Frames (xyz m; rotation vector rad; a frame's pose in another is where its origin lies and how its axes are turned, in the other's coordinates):
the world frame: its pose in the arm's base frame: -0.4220 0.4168 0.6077 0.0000 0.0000 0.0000
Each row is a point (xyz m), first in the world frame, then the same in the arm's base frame.
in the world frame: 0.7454 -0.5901 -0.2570
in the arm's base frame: 0.3234 -0.1733 0.3507
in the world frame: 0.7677 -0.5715 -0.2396
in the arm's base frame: 0.3457 -0.1547 0.3681
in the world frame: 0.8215 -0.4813 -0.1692
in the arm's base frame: 0.3995 -0.0645 0.4385
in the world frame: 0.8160 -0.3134 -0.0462
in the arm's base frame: 0.3940 0.1034 0.5615
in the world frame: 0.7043 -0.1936 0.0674
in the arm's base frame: 0.2823 0.2232 0.6751
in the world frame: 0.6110 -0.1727 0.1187
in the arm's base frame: 0.1890 0.2441 0.7264
